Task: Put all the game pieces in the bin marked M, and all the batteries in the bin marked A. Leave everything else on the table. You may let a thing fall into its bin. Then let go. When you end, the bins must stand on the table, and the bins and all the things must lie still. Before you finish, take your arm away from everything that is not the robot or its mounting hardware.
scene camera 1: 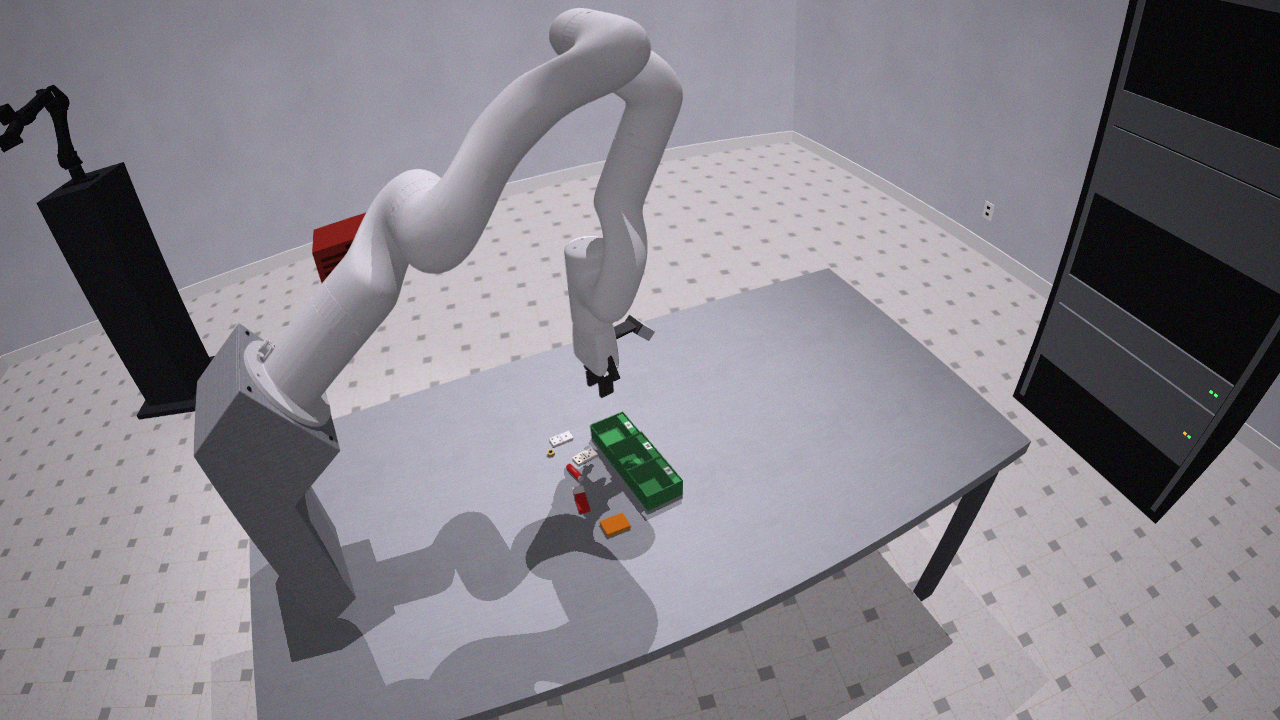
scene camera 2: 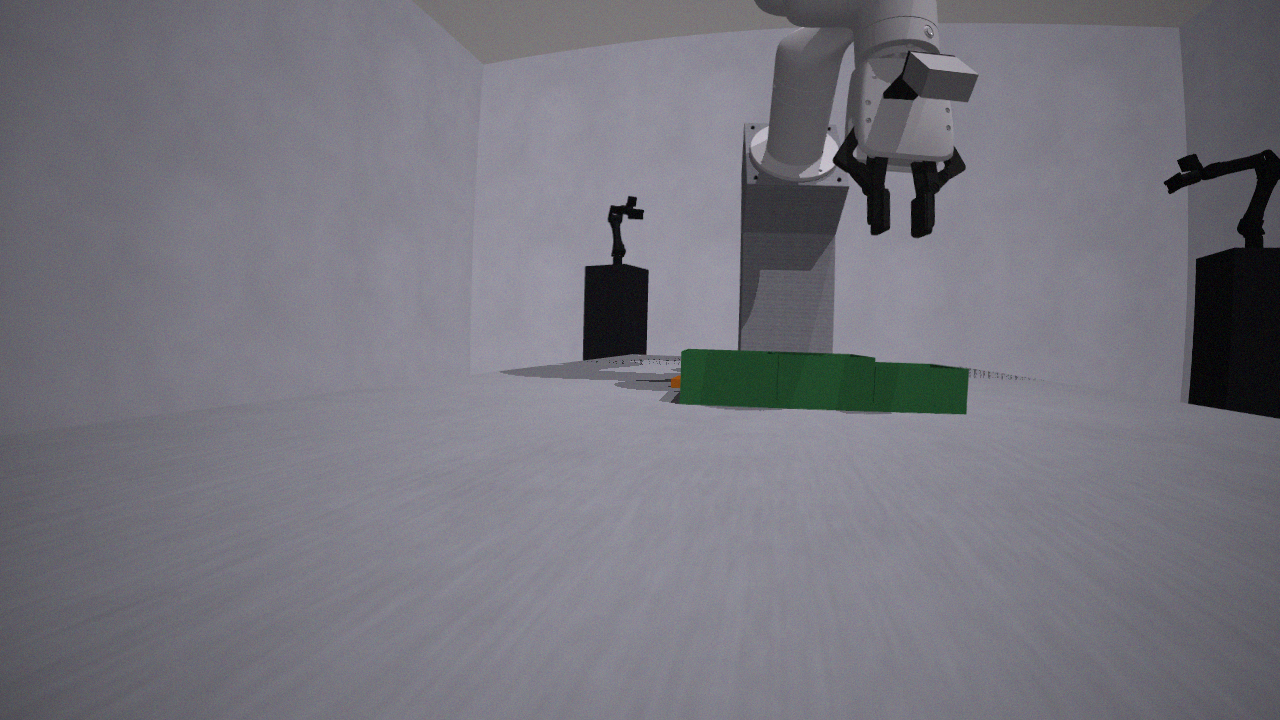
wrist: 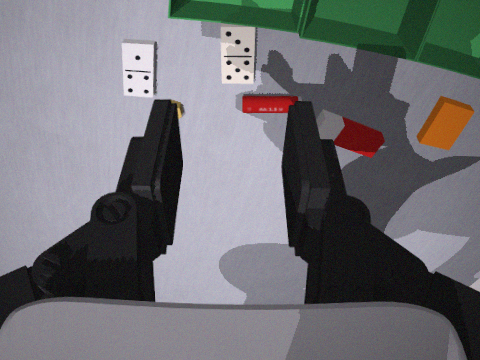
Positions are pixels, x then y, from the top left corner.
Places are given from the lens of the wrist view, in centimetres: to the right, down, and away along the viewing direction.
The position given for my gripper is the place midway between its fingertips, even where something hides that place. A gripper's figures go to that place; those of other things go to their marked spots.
my gripper [wrist: 232,132]: 0, -2, 14
green bin [wrist: 403,36]: 12, -10, 26
red cylindrical battery [wrist: 250,104]: 1, -6, 32
